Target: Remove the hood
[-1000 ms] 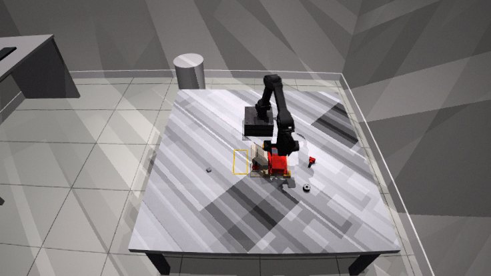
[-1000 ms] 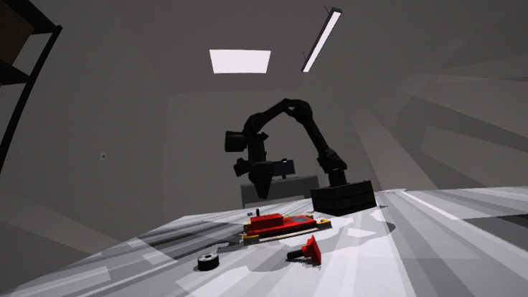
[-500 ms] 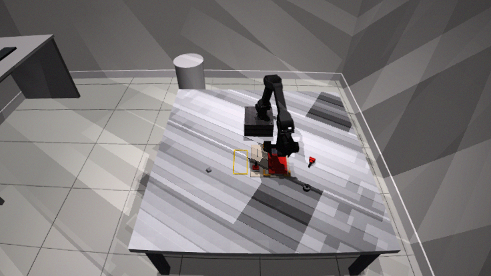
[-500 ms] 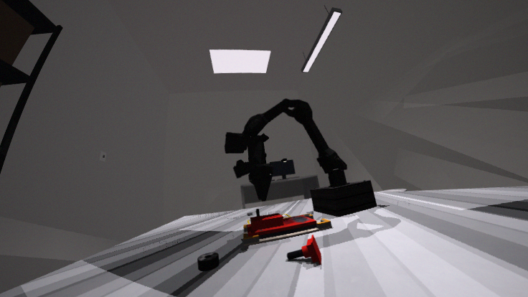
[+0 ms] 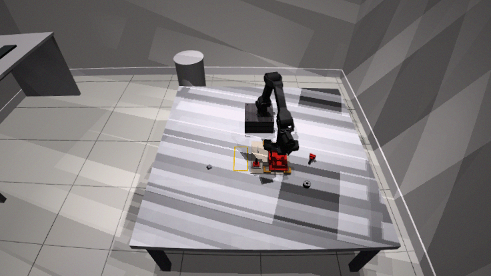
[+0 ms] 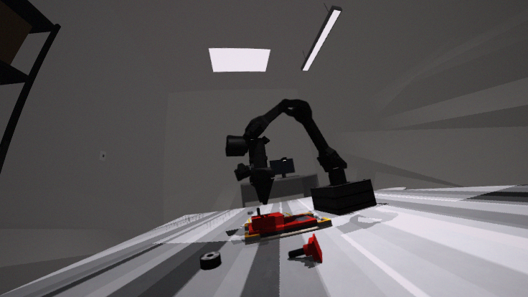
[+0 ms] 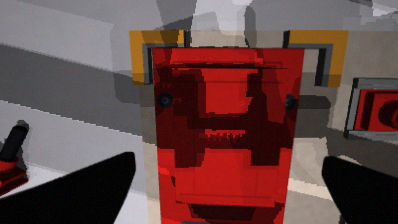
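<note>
The red hood lies 5 cm below my gripper tip and 1 cm behind it. The rest, counted from my gripper tip: small grey piece (40 cm to the right, 8 cm below, 2 cm behind); then black wheel (15 cm ahead, 13 cm to the left, 8 cm below).
</note>
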